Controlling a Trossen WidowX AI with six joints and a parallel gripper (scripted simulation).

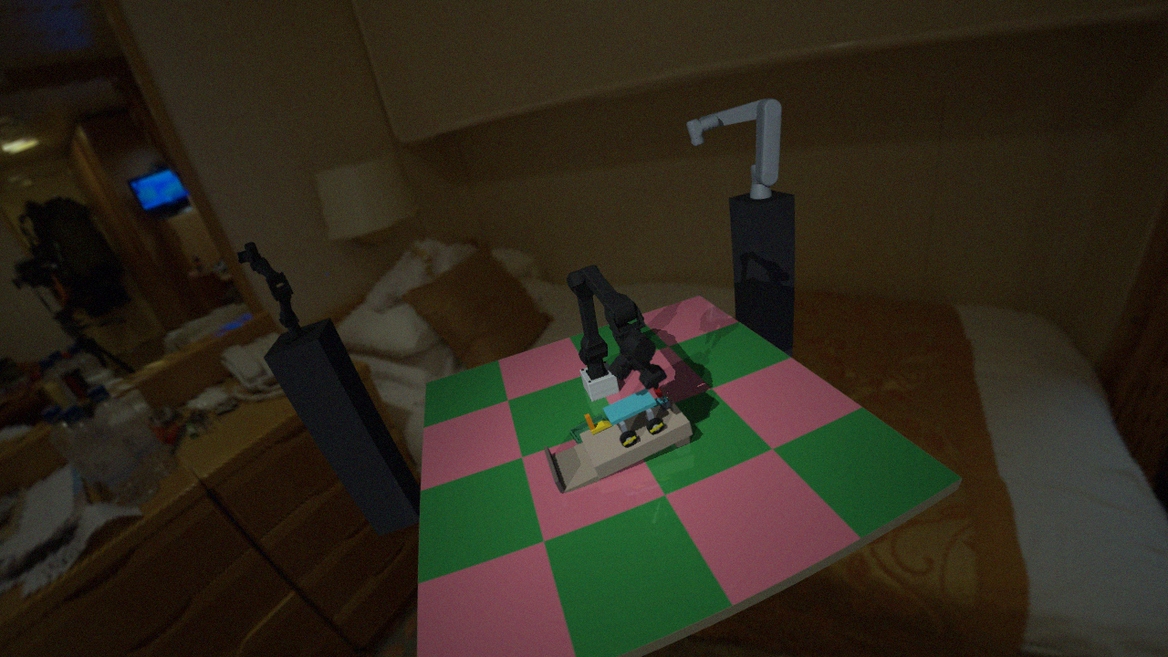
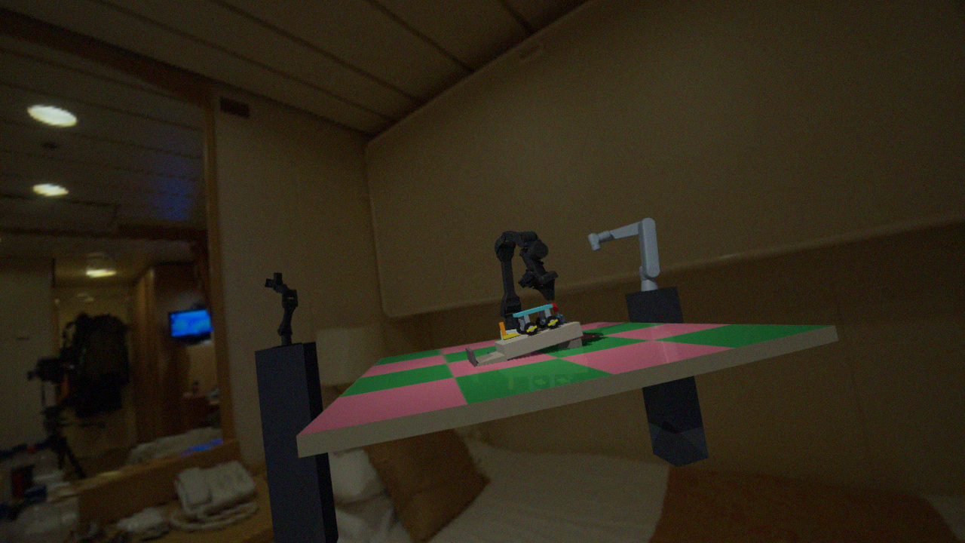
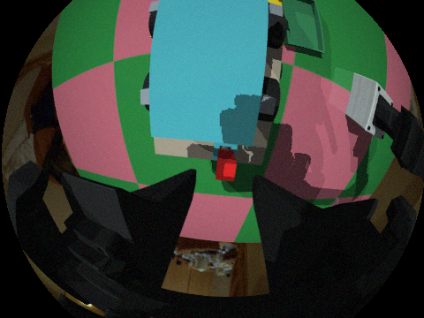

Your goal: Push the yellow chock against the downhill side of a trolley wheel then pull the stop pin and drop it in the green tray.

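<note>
Right now my gripper tip is 20 mm to the right of the red-headed stop pin and 50 mm above it. Also, from my gripper tip: blue-topped trolley (20 mm ahead, 80 mm to the right, 70 mm below); then ramp (20 mm ahead, 90 mm to the right, 130 mm below); then yellow chock (40 mm behind, 170 mm to the right, 100 mm below).
</note>
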